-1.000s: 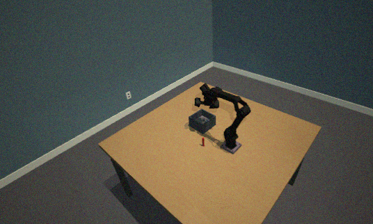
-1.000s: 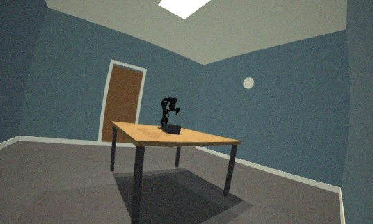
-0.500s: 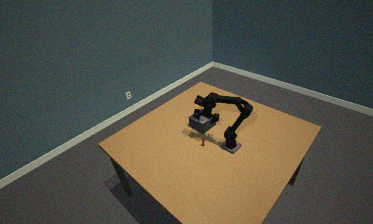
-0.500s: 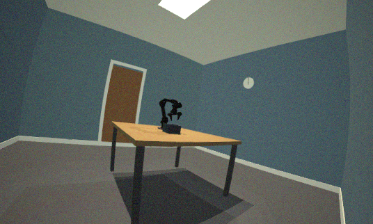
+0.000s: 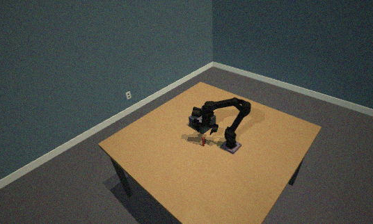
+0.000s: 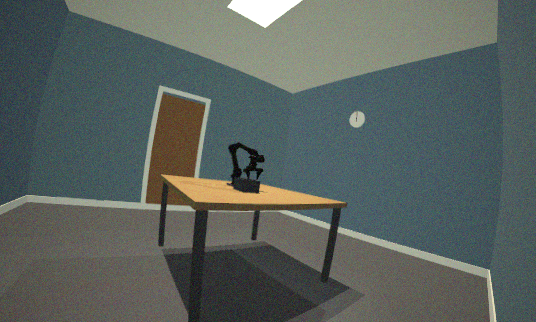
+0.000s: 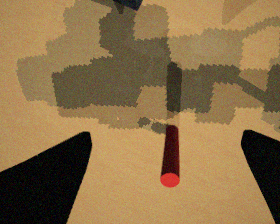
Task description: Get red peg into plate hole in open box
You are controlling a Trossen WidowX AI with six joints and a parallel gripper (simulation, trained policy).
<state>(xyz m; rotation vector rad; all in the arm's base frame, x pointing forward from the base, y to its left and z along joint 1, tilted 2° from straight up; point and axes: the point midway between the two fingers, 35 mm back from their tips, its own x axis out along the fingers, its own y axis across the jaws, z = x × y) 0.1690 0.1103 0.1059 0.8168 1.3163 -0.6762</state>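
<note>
Now: gripper tip 3 cm past the red peg, 3 cm to the right of it and 5 cm above it. Also, from my gripper tip: plate: 16 cm ahead, 12 cm to the right, 5 cm below; grey box: 16 cm ahead, 12 cm to the right, 6 cm below.
</note>
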